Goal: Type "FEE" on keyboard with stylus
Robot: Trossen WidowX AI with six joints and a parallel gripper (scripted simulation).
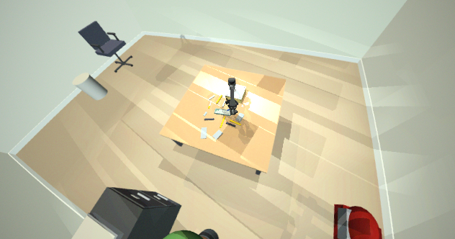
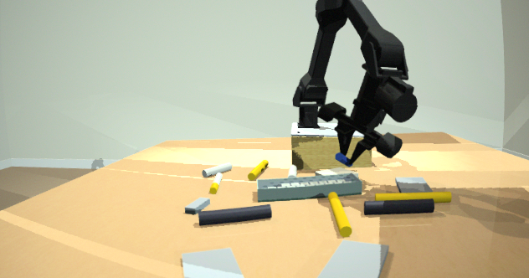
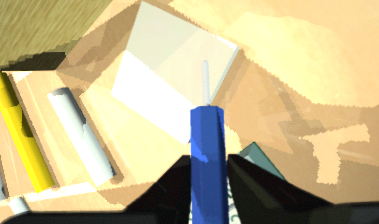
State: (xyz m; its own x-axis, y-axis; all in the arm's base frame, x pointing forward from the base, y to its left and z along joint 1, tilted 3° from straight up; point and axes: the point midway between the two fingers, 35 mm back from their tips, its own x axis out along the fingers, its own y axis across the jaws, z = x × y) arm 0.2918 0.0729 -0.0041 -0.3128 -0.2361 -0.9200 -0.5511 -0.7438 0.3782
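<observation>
My gripper tip is 1 cm past the blue stylus and 1 cm to the right of it. The rest, counted from my gripper tip: white pad 6 cm behind, 1 cm to the right, 5 cm below; F key 8 cm ahead, 10 cm to the right, 4 cm below; E key 7 cm ahead, 2 cm to the right, 4 cm below.
</observation>
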